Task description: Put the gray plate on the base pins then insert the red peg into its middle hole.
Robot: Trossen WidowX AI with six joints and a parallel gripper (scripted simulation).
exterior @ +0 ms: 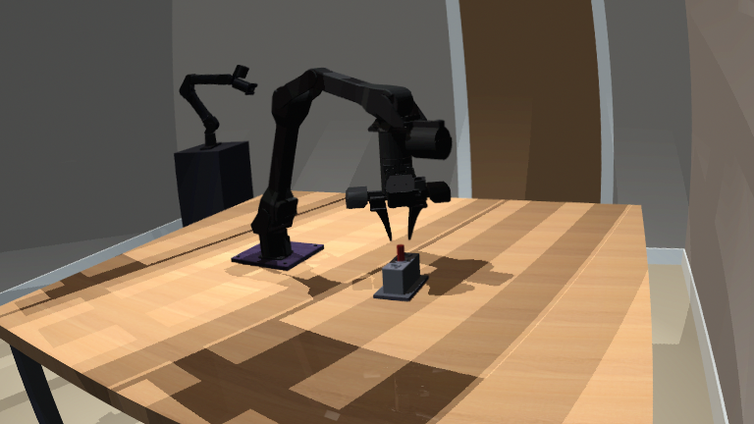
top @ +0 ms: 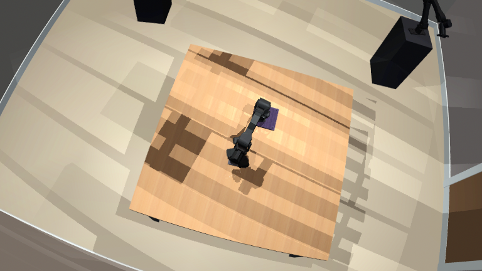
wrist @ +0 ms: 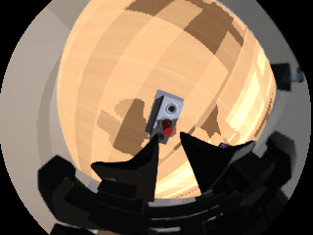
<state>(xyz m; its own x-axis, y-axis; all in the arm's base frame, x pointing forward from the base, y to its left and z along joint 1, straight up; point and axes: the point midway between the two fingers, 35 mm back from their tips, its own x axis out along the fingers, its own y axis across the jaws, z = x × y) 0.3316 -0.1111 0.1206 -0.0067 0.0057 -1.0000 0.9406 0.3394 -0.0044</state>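
The red peg is 5 cm below my gripper tip. Round my gripper tip: gray plate (5 cm below).
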